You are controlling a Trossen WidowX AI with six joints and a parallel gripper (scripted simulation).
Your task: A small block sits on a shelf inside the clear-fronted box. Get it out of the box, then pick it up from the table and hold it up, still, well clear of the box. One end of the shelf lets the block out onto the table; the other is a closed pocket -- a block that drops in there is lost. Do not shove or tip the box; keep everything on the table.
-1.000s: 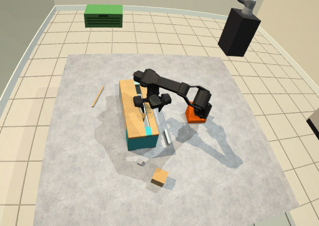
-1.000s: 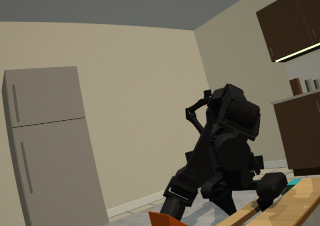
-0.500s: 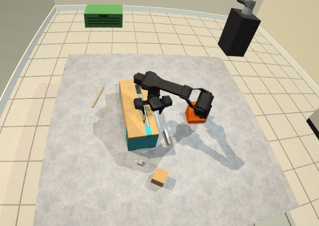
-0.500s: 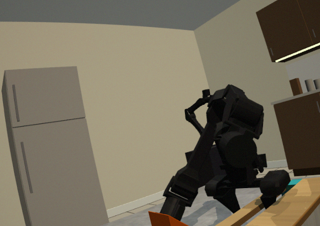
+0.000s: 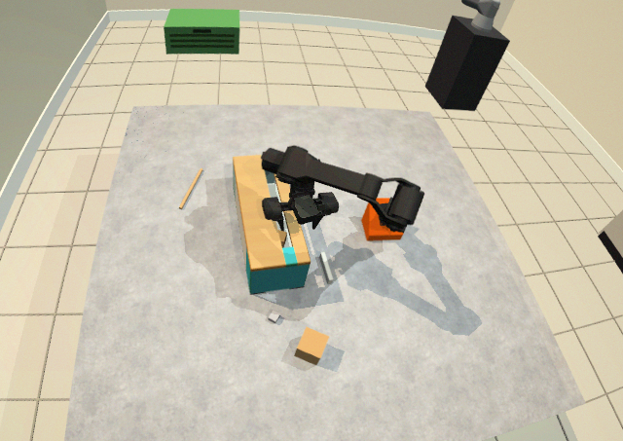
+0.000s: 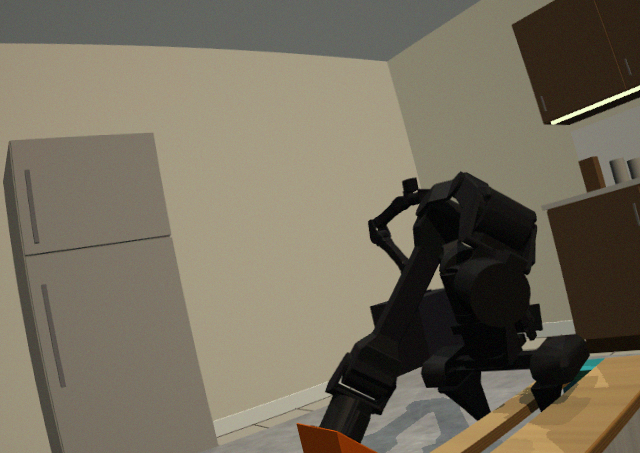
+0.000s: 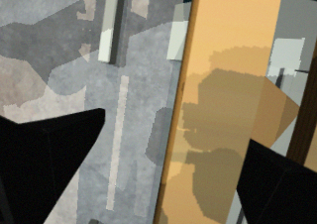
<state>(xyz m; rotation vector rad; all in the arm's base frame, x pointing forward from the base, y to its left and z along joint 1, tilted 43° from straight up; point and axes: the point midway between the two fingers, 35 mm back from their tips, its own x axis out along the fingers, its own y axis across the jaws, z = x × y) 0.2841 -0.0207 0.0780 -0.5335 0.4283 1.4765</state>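
My gripper tip is now 50 mm short of the small block and 20 mm to the right of it. Also, from my gripper tip: thin wooden stick (290 mm ahead, 260 mm to the right, 80 mm below); tiny grey cube (90 mm ahead, 200 mm to the left, 80 mm below); long box (40 mm ahead, 70 mm to the right, 30 mm below).
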